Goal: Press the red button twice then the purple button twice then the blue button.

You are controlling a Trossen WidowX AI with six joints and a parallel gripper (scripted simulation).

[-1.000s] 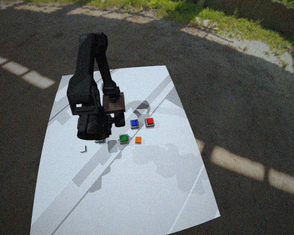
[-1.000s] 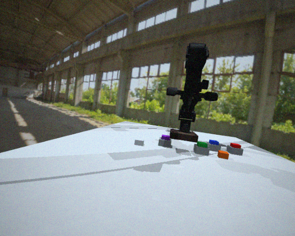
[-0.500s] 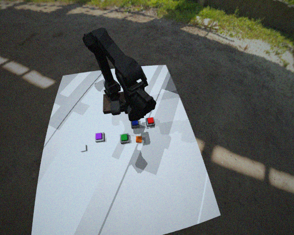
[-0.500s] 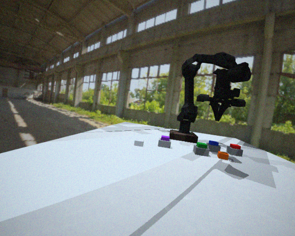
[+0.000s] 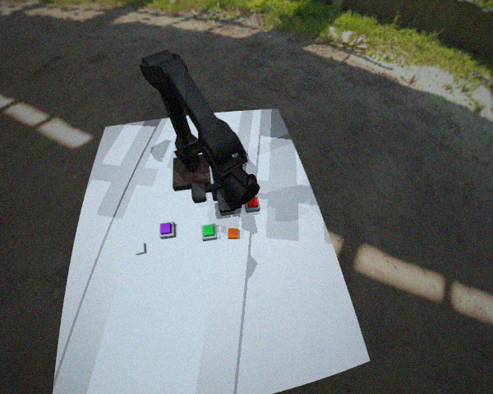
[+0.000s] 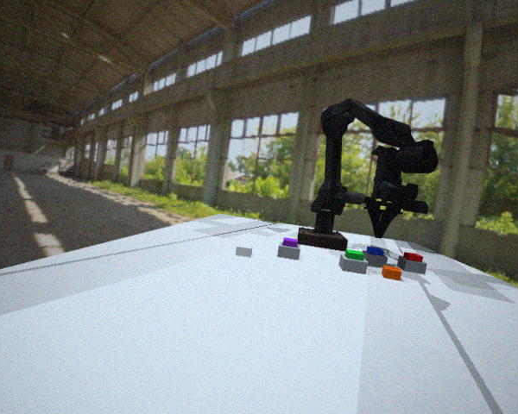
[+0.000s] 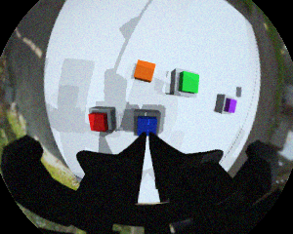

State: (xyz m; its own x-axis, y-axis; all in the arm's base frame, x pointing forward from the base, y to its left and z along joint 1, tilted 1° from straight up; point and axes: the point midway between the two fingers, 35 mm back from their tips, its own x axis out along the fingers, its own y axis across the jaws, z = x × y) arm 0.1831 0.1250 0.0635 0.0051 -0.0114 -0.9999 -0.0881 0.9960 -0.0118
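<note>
Now: gripper tip 30 mm above the blue button. From my gripper tip the other things lie so: red button 10 mm behind, 90 mm to the left, 30 mm below; orange block 90 mm ahead, 20 mm to the left, 60 mm below; green button 90 mm ahead, 60 mm to the right, 30 mm below.
</note>
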